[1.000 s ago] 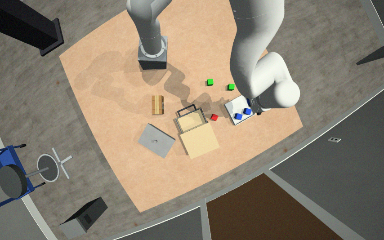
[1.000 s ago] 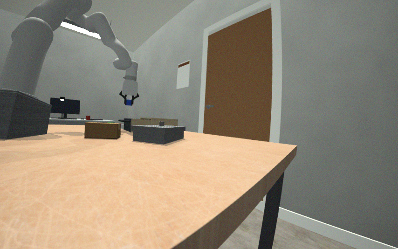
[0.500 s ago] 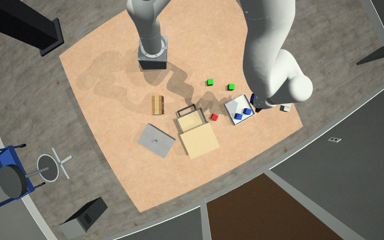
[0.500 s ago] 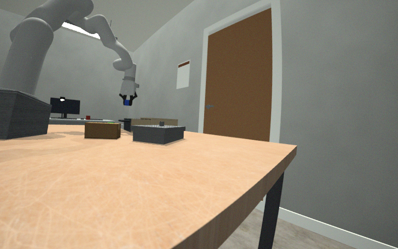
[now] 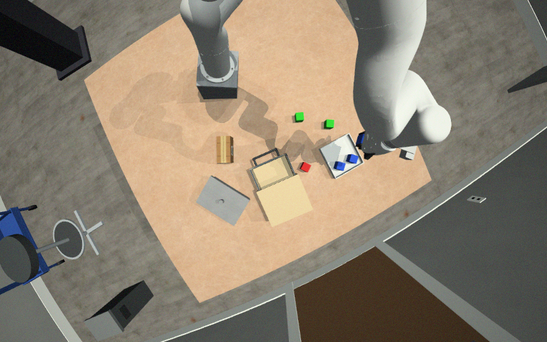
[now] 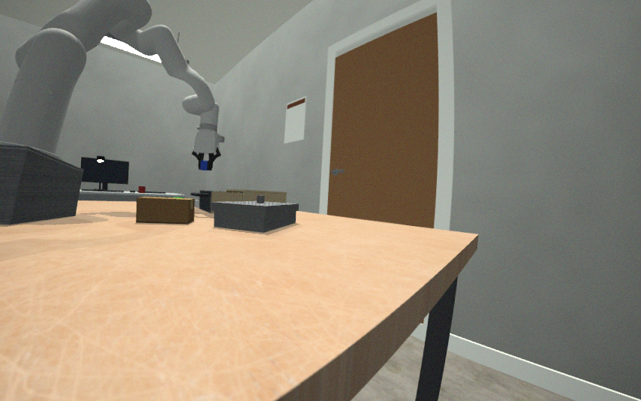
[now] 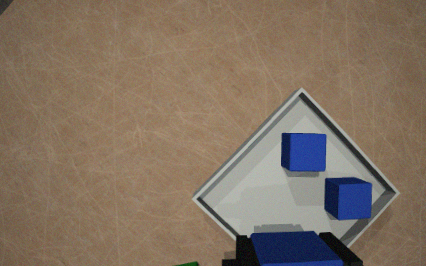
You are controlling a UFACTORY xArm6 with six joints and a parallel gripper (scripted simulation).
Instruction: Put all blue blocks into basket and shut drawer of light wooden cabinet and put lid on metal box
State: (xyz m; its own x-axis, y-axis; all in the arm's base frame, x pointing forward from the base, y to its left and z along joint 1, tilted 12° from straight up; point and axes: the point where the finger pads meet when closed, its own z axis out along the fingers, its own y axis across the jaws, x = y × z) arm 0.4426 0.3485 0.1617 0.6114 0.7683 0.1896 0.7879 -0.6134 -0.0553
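My gripper is now 40 mm short of the white basket, 30 mm to the left of it and 170 mm above it. Round my hand: light wooden cabinet 60 mm ahead, 320 mm to the right, 150 mm below; small brown box 160 mm behind, 480 mm to the right, 150 mm below; red block 20 mm ahead, 190 mm to the right, 170 mm below.
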